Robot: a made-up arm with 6 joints.
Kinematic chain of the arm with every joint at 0, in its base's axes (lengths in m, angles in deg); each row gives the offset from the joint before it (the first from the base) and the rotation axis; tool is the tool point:
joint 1: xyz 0 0 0.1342 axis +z
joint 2: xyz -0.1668 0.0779 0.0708 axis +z
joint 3: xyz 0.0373 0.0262 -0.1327 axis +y
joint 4: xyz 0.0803 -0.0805 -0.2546 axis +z
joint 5: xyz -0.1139 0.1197 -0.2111 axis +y
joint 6: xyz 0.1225 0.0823 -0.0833 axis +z
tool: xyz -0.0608 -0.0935 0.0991
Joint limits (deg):
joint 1: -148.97..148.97
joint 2: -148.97..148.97
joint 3: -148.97..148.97
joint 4: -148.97..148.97
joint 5: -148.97..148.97
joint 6: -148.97..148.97
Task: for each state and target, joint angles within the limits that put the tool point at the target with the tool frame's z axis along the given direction. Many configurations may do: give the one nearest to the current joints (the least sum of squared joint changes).
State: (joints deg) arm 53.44 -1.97 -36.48 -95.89 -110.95 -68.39
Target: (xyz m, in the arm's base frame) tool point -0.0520 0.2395 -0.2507 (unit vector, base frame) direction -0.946 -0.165 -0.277
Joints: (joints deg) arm 82.34 -21.43 -30.89 -48.50 -85.85 -36.85
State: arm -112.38 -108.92 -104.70 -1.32 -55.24 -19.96
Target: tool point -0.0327 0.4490 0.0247 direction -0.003 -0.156 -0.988
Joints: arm -140.50 -110.57 -88.49 -3.08 -83.08 -7.04
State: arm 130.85 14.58 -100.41 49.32 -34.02 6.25
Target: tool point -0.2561 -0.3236 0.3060 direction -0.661 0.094 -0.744
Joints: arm 147.09 56.18 -134.05 20.47 -83.82 -9.29
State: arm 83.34 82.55 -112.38 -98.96 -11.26 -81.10
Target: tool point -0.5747 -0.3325 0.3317 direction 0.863 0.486 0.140
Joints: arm 98.08 98.04 -80.29 -96.19 13.21 -84.11
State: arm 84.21 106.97 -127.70 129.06 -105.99 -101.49
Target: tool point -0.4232 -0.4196 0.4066 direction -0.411 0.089 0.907
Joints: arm 119.50 135.18 -129.27 148.59 -126.29 -93.58
